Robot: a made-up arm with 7 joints.
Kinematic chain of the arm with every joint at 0, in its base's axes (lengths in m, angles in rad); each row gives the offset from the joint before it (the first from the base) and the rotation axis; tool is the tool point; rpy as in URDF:
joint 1: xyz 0 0 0.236 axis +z
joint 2: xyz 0 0 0 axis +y
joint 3: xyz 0 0 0.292 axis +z
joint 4: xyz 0.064 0 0 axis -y
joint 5: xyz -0.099 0 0.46 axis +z
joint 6: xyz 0 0 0 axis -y
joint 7: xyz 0.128 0 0 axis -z
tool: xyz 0 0 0 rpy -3.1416 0 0
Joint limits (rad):
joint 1: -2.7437..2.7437
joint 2: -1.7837..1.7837
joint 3: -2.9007..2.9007
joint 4: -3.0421..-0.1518
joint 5: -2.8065..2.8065
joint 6: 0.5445..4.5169
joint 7: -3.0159..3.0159
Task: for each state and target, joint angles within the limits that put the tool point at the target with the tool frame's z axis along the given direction. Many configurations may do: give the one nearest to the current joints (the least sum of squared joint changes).
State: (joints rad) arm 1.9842 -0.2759 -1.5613 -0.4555 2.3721 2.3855 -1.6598
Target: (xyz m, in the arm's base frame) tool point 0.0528 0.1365 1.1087 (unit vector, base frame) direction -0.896 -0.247 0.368
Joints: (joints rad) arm 1.7497 0.1087 -1.0880 -0.1525 2.8065 1.7920 -1.6598
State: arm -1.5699 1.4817 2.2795 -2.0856 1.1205 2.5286 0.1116
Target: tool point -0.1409 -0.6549 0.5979 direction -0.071 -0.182 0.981
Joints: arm -2.2488 1.7305 2.7555 -1.3829 1.1354 2.7795 0.1116
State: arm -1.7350 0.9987 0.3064 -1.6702 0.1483 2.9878 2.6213
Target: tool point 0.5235 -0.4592 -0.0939 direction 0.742 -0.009 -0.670
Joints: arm -1.1730 1.5855 0.8028 -1.3001 0.1487 3.1819 2.6213
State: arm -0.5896 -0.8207 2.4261 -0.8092 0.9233 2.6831 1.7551
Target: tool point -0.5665 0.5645 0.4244 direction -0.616 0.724 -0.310
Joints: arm -0.5471 -1.2324 2.4584 -0.5864 0.8523 2.9508 1.7551
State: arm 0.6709 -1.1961 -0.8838 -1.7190 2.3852 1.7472 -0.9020
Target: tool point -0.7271 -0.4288 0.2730 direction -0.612 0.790 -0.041
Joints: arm -0.1263 -1.7837 -1.2656 -1.1721 2.8011 1.2458 -0.9020
